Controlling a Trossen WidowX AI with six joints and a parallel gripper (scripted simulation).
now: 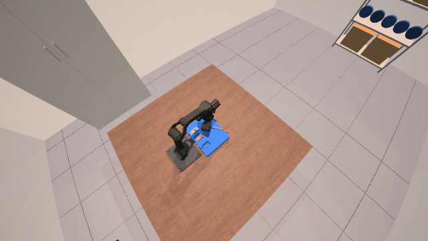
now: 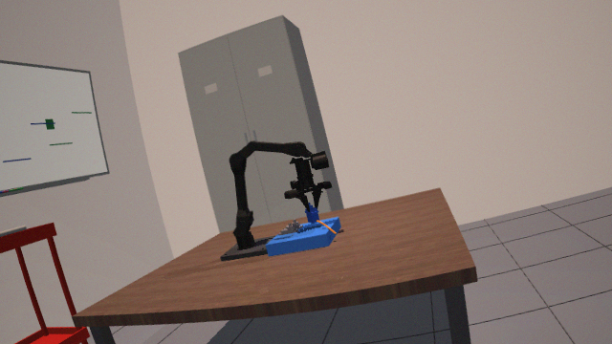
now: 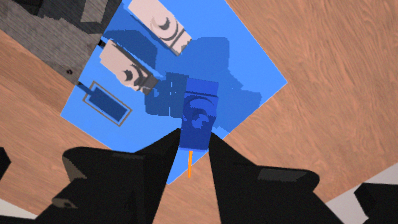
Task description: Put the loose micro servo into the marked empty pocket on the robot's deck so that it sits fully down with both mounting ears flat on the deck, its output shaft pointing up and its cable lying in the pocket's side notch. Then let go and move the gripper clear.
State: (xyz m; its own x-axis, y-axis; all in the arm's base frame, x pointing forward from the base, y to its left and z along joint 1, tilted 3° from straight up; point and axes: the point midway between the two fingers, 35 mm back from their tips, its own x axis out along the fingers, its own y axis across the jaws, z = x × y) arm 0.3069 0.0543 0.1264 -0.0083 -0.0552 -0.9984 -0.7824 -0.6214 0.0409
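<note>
Right now the blue deck is 90 mm below my gripper tip, 20 mm to the right of it and 10 mm behind it.
</note>
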